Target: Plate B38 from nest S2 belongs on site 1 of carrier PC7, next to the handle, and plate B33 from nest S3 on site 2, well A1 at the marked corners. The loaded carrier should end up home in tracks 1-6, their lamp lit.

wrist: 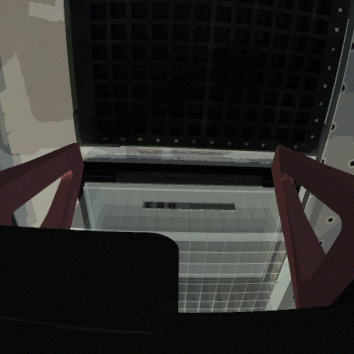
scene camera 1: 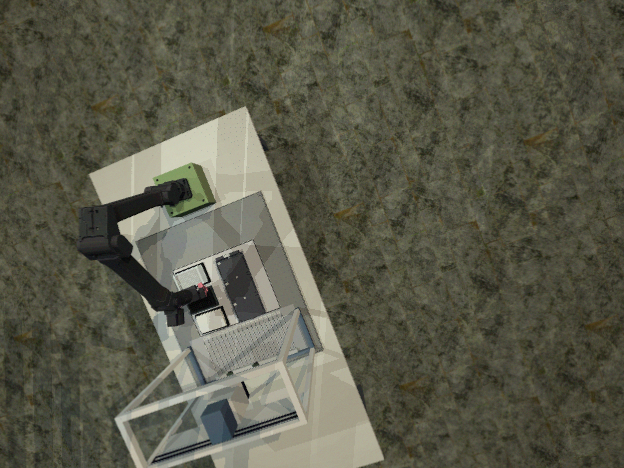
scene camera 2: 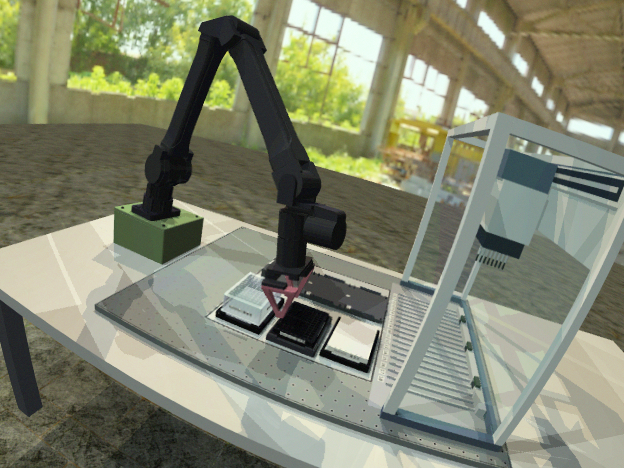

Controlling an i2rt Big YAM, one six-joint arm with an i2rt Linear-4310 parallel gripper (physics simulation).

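Where they show: gripper, fingertip midpoint: (wrist: 176,154) (scene camera 1: 197,292) (scene camera 2: 287,306); arm's base, link origin: (scene camera 1: 176,191) (scene camera 2: 155,213).
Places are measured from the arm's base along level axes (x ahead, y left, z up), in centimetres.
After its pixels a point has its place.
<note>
My gripper (scene camera 1: 201,288) {x 45.9, y -7.8, z -4.8 cm} (scene camera 2: 285,302) {x 45.9, y -7.8, z -4.8 cm} (wrist: 176,154) {x 45.9, y -7.8, z -4.8 cm} is open and empty. Its pink fingers point down above the gap between a clear plate and a black plate. The clear plate (scene camera 1: 193,276) {x 37.9, y -6.9, z -3.7 cm} (scene camera 2: 249,301) {x 40.0, y -13.9, z -3.3 cm} (wrist: 225,250) {x 41.5, y -10.9, z -3.1 cm} sits in its nest; its label is too blurred to read surely. The black plate (scene camera 1: 203,303) {x 51.7, y -7.6, z -6.1 cm} (scene camera 2: 304,321) {x 50.5, y -8.8, z -5.8 cm} (wrist: 200,75) {x 49.4, y -8.6, z -6.8 cm} sits in the middle nest, its label unreadable. A white plate (scene camera 1: 211,320) {x 60.4, y -6.3, z -5.8 cm} (scene camera 2: 352,342) {x 61.1, y -9.4, z -5.8 cm} sits in the nest nearest the tracks. The dark carrier (scene camera 1: 244,291) {x 51.6, y 12.5, z -7.2 cm} (scene camera 2: 362,300) {x 58.4, y 12.2, z -7.3 cm} lies beside the nests with no plates on it. No lit lamp can be made out.
The ribbed track deck (scene camera 1: 241,347) {x 77.6, y 2.4, z -8.3 cm} (scene camera 2: 428,347) {x 72.7, y -23.3, z 7.4 cm} lies past the white plate and carrier. A tall pale frame (scene camera 1: 293,392) {x 76.3, y 35.2, z 39.6 cm} (scene camera 2: 455,251) {x 70.9, y -23.5, z 21.8 cm} rises over its far side, with a pipetting head (scene camera 1: 220,420) {x 80.9, y 9.0, z 37.6 cm} (scene camera 2: 524,201) inside. The arm stands on a green block (scene camera 1: 197,201) {x 6.6, y 7.1, z -0.7 cm} (scene camera 2: 138,236) {x 1.4, y -7.4, z -4.6 cm}.
</note>
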